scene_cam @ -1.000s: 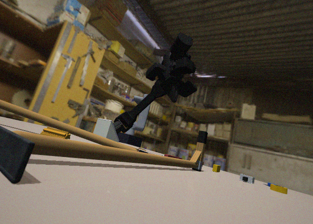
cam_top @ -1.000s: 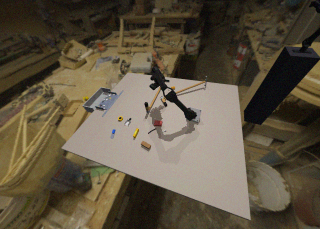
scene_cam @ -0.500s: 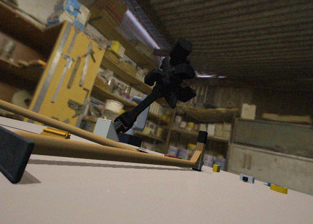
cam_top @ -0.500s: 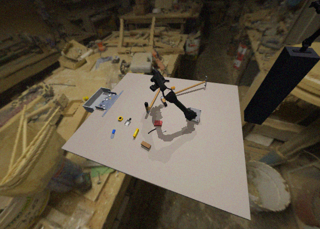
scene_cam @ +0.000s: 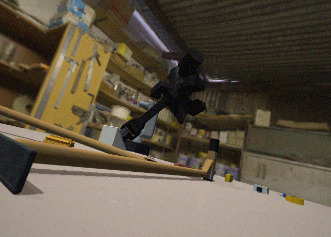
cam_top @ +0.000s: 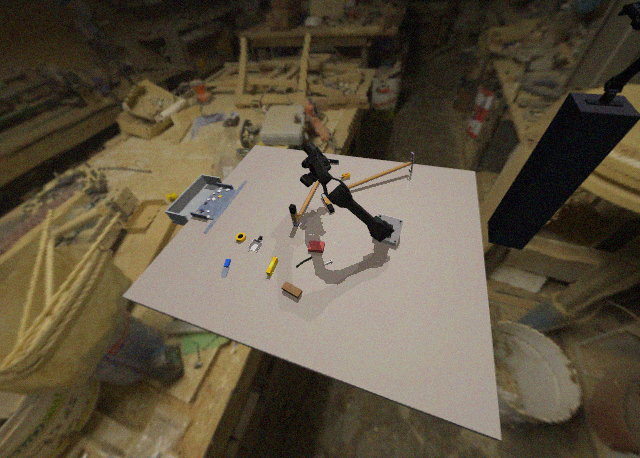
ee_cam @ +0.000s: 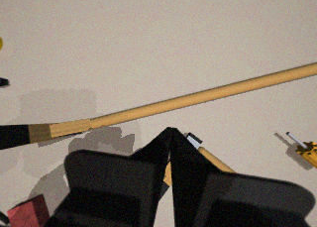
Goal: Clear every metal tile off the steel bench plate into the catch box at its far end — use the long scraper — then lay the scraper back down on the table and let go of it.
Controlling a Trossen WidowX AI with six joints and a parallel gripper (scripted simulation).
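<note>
Right now the long scraper is 40 mm ahead of my gripper tip, 80 mm to the right of it and 80 mm below it. Round my gripper tip: orange piece (100 mm behind, 250 mm to the right, 130 mm below); then red block (140 mm behind, 310 mm to the left, 130 mm below); then silver clip (160 mm ahead, 380 mm to the left, 140 mm below).
</note>
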